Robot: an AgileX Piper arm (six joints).
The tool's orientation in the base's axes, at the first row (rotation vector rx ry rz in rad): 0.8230, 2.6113, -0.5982
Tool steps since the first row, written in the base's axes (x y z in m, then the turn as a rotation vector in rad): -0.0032, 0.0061, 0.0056, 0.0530, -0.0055, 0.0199; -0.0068, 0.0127, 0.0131, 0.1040, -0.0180, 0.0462; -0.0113, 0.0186, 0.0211, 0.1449, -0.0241, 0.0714; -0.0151, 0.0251, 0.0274, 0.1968, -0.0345, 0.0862; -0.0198, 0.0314, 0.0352, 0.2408, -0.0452, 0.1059; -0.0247, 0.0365, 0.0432, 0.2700, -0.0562, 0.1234; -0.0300, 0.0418, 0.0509, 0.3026, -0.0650, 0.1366; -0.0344, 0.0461, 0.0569, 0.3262, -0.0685, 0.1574; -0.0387, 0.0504, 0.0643, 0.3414, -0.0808, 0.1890
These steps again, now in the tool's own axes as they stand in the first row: 0.0029, 0.0010, -0.0083, -0.0522, 0.0221, -0.0044; 0.0055, 0.0016, -0.0186, -0.1089, 0.0359, -0.0112; 0.0082, 0.0009, -0.0292, -0.1543, 0.0488, -0.0221; 0.0114, 0.0017, -0.0384, -0.2057, 0.0680, -0.0199; 0.0146, 0.0013, -0.0490, -0.2533, 0.0809, -0.0233; 0.0173, -0.0002, -0.0592, -0.2885, 0.0853, -0.0274; 0.0205, -0.0017, -0.0694, -0.3236, 0.0946, -0.0283; 0.0233, -0.0029, -0.0774, -0.3525, 0.1002, -0.0400; 0.0255, -0.0044, -0.0866, -0.3836, 0.0911, -0.0582
